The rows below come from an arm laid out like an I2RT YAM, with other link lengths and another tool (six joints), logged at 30 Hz.
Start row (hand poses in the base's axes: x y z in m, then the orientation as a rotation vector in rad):
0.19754 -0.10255 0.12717 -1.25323 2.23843 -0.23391
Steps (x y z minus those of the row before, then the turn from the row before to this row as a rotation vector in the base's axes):
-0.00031 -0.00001 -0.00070 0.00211 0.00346 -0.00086
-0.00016 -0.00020 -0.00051 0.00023 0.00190 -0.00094
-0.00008 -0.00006 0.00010 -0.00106 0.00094 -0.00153
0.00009 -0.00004 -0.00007 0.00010 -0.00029 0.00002
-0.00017 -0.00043 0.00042 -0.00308 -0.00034 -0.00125
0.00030 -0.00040 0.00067 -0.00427 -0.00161 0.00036
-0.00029 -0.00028 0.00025 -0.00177 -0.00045 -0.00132
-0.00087 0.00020 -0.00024 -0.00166 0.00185 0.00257
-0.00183 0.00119 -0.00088 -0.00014 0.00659 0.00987
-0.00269 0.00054 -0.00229 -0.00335 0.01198 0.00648
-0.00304 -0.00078 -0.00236 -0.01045 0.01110 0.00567
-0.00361 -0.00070 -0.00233 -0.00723 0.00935 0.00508
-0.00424 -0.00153 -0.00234 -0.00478 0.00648 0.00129
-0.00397 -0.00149 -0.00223 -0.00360 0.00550 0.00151
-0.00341 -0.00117 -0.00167 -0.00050 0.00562 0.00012
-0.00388 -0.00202 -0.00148 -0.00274 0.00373 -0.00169
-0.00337 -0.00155 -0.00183 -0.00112 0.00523 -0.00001
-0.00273 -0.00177 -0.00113 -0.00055 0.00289 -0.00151
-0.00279 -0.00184 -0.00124 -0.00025 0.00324 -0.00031
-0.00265 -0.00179 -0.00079 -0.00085 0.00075 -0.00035
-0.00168 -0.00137 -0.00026 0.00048 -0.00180 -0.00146
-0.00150 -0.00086 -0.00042 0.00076 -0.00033 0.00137
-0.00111 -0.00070 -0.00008 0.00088 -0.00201 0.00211
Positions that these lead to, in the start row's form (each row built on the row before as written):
0.19723 -0.10256 0.12647 -1.25251 2.24163 -0.22982
0.19707 -0.10276 0.12596 -1.25208 2.24384 -0.22881
0.19699 -0.10282 0.12606 -1.25131 2.24583 -0.23006
0.19708 -0.10286 0.12599 -1.25117 2.24556 -0.23010
0.19691 -0.10329 0.12641 -1.25127 2.24657 -0.23431
0.19721 -0.10369 0.12708 -1.25326 2.24559 -0.24002
0.19692 -0.10397 0.12733 -1.25256 2.24636 -0.24281
0.19605 -0.10377 0.12709 -1.25695 2.24642 -0.24269
0.19422 -0.10258 0.12621 -1.27038 2.24527 -0.23534
0.19153 -0.10204 0.12392 -1.28386 2.25140 -0.22976
0.18849 -0.10282 0.12156 -1.29981 2.25842 -0.23317
0.18488 -0.10352 0.11923 -1.31281 2.26382 -0.23412
0.18064 -0.10505 0.11689 -1.31925 2.26908 -0.23529
0.17667 -0.10654 0.11466 -1.32495 2.27317 -0.23561
0.17326 -0.10771 0.11299 -1.32760 2.27782 -0.23271
0.16938 -0.10973 0.11151 -1.32860 2.28258 -0.23420
0.16601 -0.11128 0.10968 -1.33127 2.28710 -0.23230
0.16328 -0.11305 0.10855 -1.33103 2.29066 -0.23167
0.16049 -0.11489 0.10731 -1.33212 2.29360 -0.23007
0.15784 -0.11668 0.10652 -1.33245 2.29462 -0.23072
0.15616 -0.11805 0.10626 -1.32985 2.29409 -0.23174
0.15466 -0.11891 0.10584 -1.33087 2.29270 -0.23060
0.15355 -0.11961 0.10576 -1.33197 2.28937 -0.23010

